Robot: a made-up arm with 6 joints.
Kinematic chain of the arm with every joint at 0, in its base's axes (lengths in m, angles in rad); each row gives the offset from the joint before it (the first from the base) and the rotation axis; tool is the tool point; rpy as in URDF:
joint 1: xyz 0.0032 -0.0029 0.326 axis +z
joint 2: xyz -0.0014 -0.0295 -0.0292 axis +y
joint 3: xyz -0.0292 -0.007 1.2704 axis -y
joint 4: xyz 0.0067 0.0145 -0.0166 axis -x
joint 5: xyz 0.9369 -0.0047 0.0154 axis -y
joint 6: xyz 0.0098 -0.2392 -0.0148 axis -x
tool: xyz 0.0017 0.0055 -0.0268 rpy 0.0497 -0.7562 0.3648
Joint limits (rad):
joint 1: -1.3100..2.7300
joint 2: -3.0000..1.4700
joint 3: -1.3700..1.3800
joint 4: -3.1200..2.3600
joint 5: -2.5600..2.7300
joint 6: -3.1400..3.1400
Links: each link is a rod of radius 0.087 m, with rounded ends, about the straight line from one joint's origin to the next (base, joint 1, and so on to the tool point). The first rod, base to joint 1, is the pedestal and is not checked.
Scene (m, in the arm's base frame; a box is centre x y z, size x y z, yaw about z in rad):
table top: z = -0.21
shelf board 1: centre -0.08 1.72 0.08 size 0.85 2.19 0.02 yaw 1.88
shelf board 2: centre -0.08 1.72 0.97 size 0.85 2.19 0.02 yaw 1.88
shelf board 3: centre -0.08 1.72 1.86 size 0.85 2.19 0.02 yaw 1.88
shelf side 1: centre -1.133 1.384 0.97 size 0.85 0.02 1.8 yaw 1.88
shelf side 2: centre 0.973 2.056 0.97 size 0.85 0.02 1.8 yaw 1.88
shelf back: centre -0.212 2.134 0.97 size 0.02 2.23 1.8 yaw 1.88
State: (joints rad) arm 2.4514 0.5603 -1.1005 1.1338 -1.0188 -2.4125
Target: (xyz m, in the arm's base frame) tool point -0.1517 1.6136 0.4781
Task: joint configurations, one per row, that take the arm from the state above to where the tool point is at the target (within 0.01 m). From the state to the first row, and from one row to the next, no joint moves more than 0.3 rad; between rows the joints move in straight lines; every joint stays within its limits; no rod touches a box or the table.
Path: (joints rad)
1: 2.2724 0.6303 -0.8610 1.1313 -1.0178 -2.4224
2: 2.0935 0.7004 -0.6215 1.1289 -1.0168 -2.4324
3: 1.9145 0.7704 -0.3820 1.1264 -1.0158 -2.4423
4: 1.7356 0.8405 -0.1425 1.1240 -1.0148 -2.4522

